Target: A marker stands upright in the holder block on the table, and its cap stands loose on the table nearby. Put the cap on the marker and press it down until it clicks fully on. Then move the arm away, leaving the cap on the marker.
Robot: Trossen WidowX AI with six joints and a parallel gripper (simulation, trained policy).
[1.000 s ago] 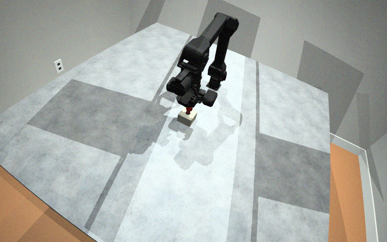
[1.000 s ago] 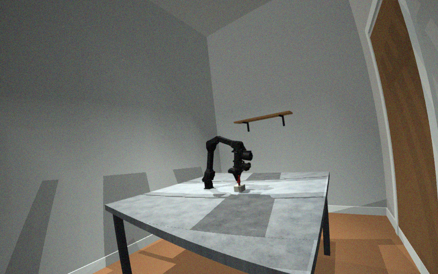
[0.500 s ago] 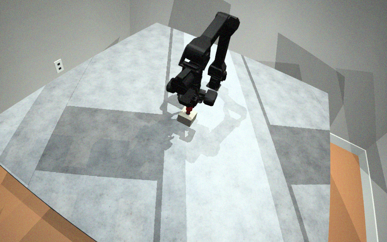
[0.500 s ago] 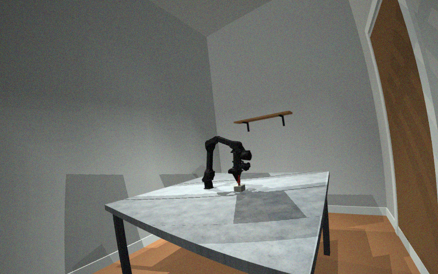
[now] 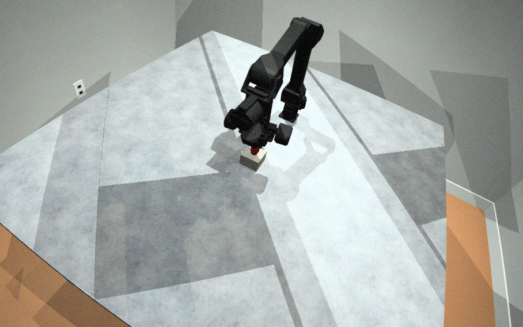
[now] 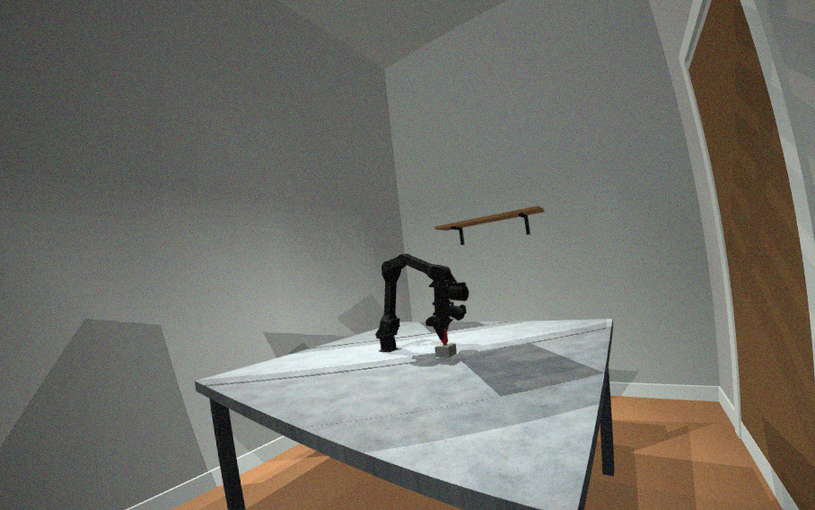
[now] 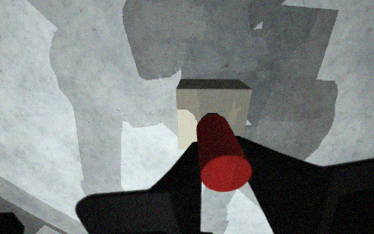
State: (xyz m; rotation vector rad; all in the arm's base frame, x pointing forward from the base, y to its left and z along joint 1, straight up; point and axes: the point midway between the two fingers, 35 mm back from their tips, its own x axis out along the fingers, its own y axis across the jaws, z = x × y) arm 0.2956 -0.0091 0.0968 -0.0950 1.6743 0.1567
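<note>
The dark marker lies 1 cm ahead of my gripper tip and 1 cm above it. Also, from my gripper tip: cream holder block (1 cm ahead, 4 cm below); red cap (1 cm ahead, 1 cm above).
</note>
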